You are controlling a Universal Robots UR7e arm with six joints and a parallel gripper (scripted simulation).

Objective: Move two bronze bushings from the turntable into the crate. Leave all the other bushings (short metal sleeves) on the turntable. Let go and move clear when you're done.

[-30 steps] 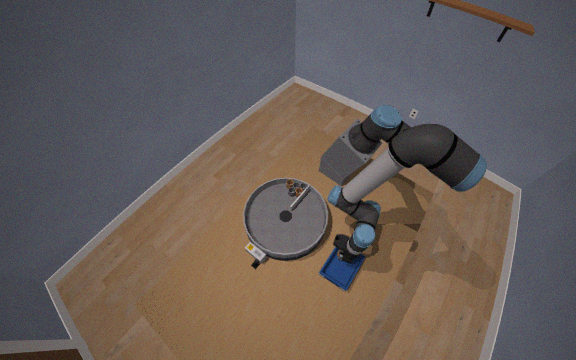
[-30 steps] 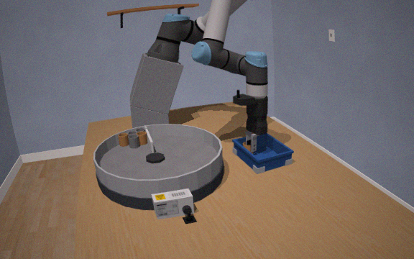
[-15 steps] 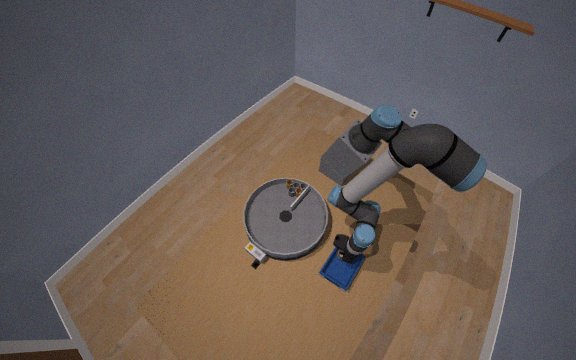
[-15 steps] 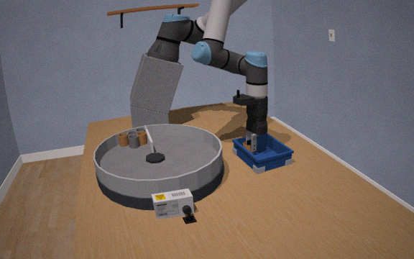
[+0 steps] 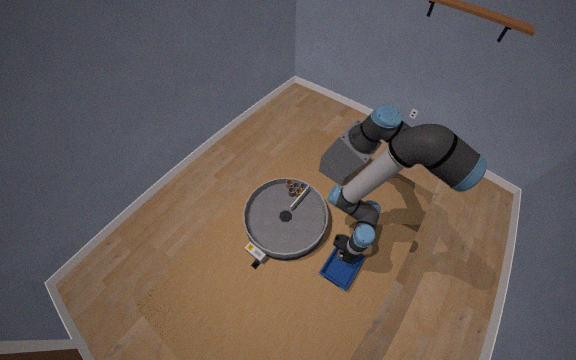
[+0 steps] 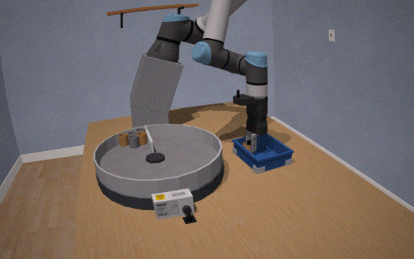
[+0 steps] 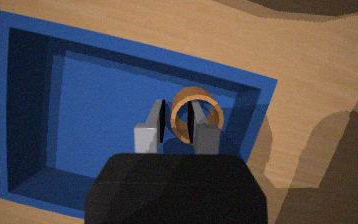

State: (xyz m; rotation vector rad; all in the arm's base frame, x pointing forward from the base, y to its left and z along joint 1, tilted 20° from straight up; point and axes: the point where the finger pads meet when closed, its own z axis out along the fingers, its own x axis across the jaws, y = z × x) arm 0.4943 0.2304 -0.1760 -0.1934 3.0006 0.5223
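Right now the blue crate is 4 cm ahead of my hand, 2 cm to the left of it and 2 cm below it. Round my hand: grey turntable 4 cm behind, 33 cm to the right, 1 cm above.
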